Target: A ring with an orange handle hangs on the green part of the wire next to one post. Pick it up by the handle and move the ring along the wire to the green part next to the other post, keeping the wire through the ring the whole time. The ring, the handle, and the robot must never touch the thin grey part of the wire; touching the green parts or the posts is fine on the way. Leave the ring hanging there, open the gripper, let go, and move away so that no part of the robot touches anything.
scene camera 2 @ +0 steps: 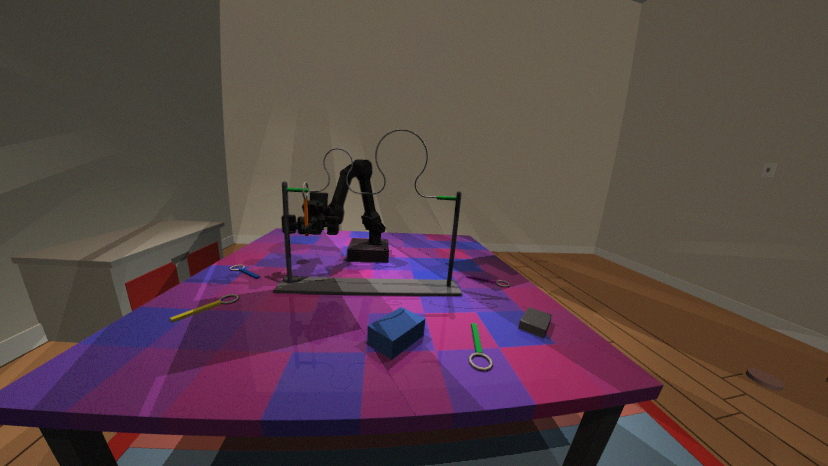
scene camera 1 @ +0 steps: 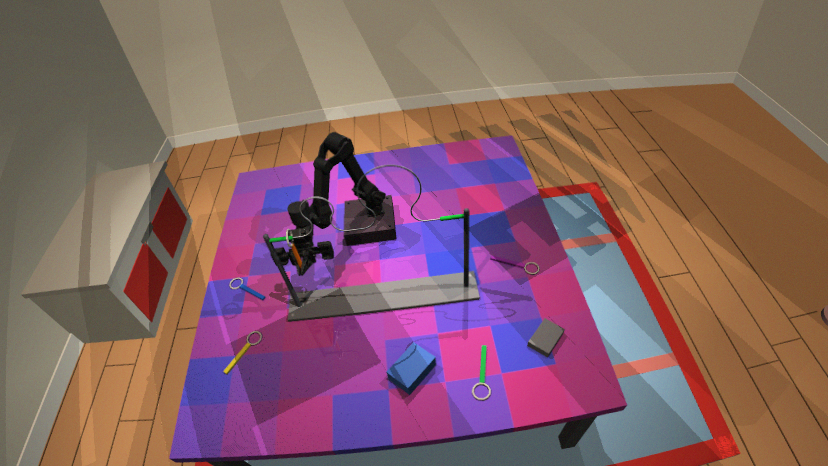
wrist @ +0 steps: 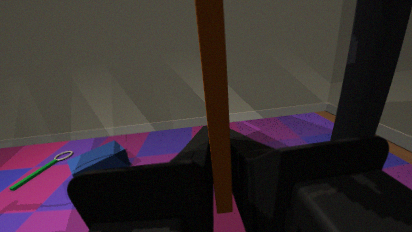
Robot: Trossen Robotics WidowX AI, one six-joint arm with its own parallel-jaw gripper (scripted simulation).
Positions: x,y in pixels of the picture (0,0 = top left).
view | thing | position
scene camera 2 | gripper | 303,230
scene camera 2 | blue block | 395,332
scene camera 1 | gripper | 300,275
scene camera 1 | blue block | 412,367
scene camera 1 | grey block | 544,340
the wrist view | gripper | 212,131
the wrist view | blue block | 110,155
